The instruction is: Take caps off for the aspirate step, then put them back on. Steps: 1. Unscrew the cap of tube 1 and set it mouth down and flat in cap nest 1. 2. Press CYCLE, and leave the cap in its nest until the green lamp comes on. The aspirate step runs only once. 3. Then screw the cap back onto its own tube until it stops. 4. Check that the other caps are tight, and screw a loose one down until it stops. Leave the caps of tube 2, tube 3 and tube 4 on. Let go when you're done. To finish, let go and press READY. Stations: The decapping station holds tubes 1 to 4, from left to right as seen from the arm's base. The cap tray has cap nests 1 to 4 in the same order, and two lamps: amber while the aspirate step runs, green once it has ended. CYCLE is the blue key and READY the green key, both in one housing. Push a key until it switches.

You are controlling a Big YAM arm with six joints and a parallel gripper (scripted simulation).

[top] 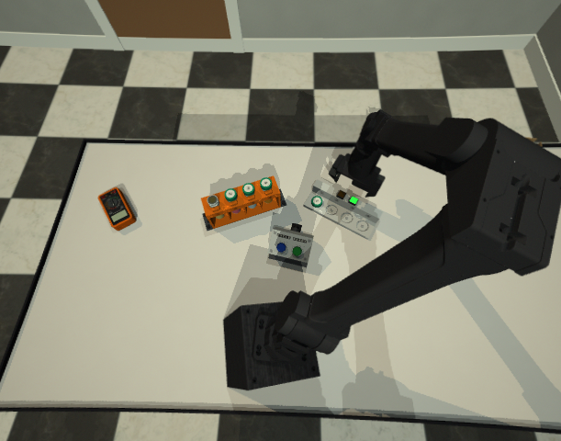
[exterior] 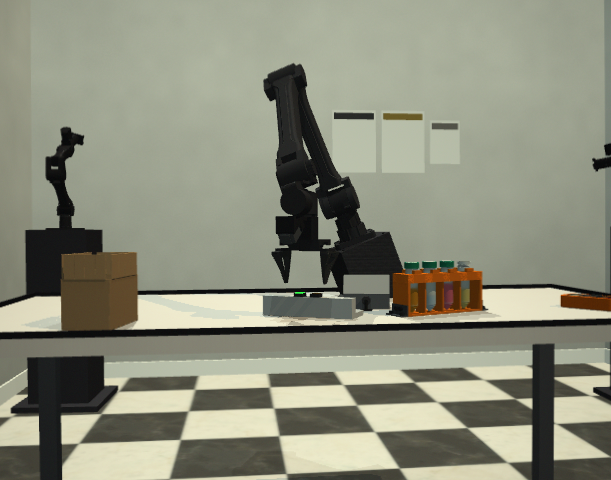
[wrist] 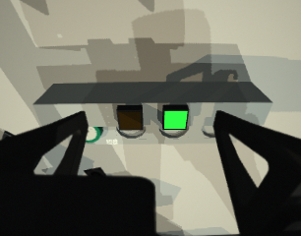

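My hand is 2 cm past the cap, 10 cm to the right of it and 7 cm above it. From my hand the other things lie so: key housing 18 cm behind, 17 cm to the left, 3 cm below; green key 20 cm behind, 15 cm to the left, 2 cm below; blue key 19 cm behind, 19 cm to the left, 2 cm below.
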